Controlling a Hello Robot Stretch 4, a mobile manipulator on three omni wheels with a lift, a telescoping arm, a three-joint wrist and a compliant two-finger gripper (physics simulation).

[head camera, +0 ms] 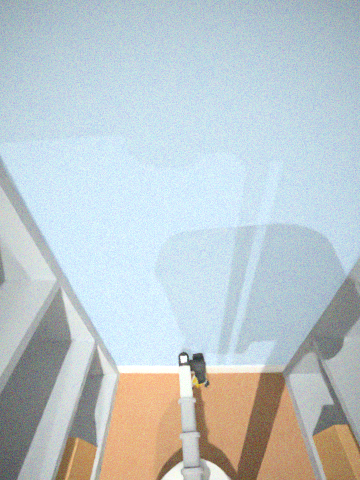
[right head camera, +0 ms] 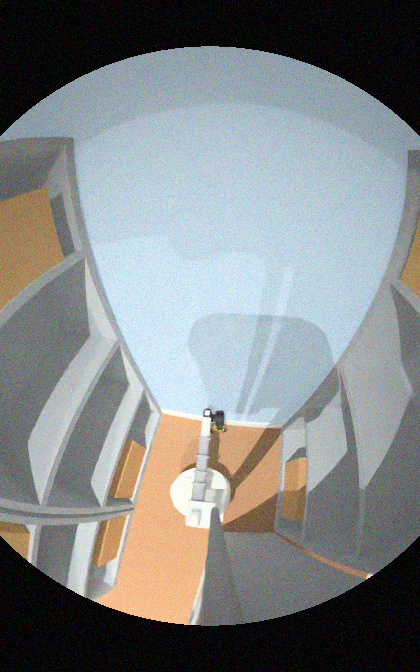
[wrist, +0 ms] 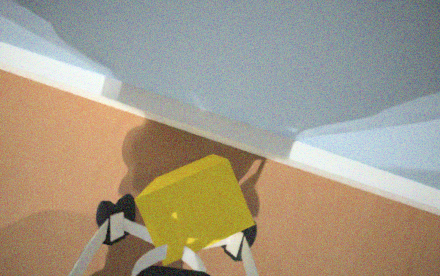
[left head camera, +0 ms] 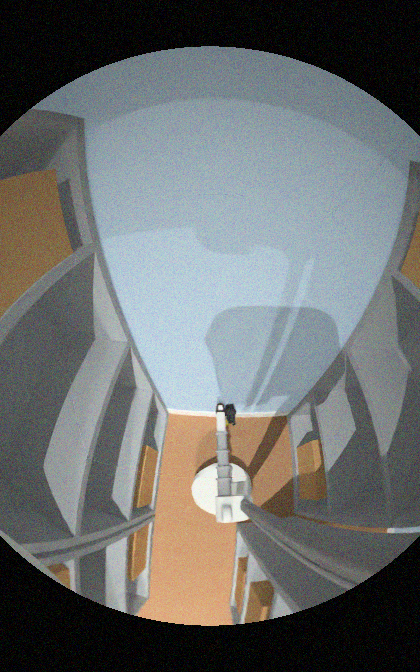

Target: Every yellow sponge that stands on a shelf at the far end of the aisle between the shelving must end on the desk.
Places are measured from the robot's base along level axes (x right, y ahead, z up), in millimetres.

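Pixels of known places: gripper, between the fingertips: (head camera: 198, 386).
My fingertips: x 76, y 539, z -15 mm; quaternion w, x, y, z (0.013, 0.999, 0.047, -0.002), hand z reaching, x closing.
Behind a point stands the place of what it marks.
A yellow sponge (wrist: 195, 205) {x 86, y 573, z 73 mm} (head camera: 200, 382) (right head camera: 217, 429) sits between the two fingertips of my gripper (wrist: 179, 217) {x 76, y 539, z -15 mm} (right head camera: 218, 430). In the wrist view one black fingertip is at its left side and the other is partly hidden behind its lower right corner. The fingers are shut on the sponge, which is tilted in that view. It is over the orange floor (wrist: 50, 150) {x -66, y 570, z -27 mm}, close to the far wall; its height is hard to tell. In the left head view the arm and wrist hide most of the sponge. The desk does not show.
Grey shelving stands on both sides, left (head camera: 80, 360) {x -480, y 531, z 507 mm} and right (right head camera: 325, 430). Brown boxes (left head camera: 146, 477) (right head camera: 295, 487) stand on low shelves. The blue far wall (head camera: 125, 250) {x -174, y 653, z 1051 mm} has a white baseboard (head camera: 250, 369) {x 418, y 594, z 27 mm}. My white round base (left head camera: 204, 487) (right head camera: 181, 492) is in the aisle.
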